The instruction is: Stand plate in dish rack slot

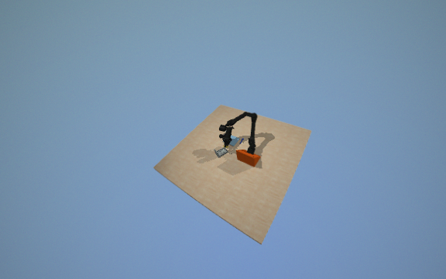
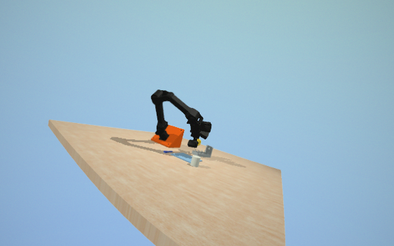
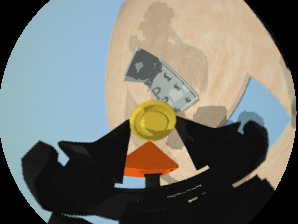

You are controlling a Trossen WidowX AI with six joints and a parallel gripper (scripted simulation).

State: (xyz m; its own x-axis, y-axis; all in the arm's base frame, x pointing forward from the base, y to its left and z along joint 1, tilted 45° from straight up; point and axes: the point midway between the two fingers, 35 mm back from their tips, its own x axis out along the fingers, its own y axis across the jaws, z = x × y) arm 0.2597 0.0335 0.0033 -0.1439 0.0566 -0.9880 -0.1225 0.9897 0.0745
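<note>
Right now my gripper tip is 5 cm short of the grey dish rack, 3 cm to the right of it and 6 cm above it. Also, from my gripper tip: yellow plate (1 cm to the right, 1 cm above); small blue object (8 cm behind, 21 cm to the right, 8 cm below); light blue mat (4 cm ahead, 18 cm to the right, 8 cm below).
</note>
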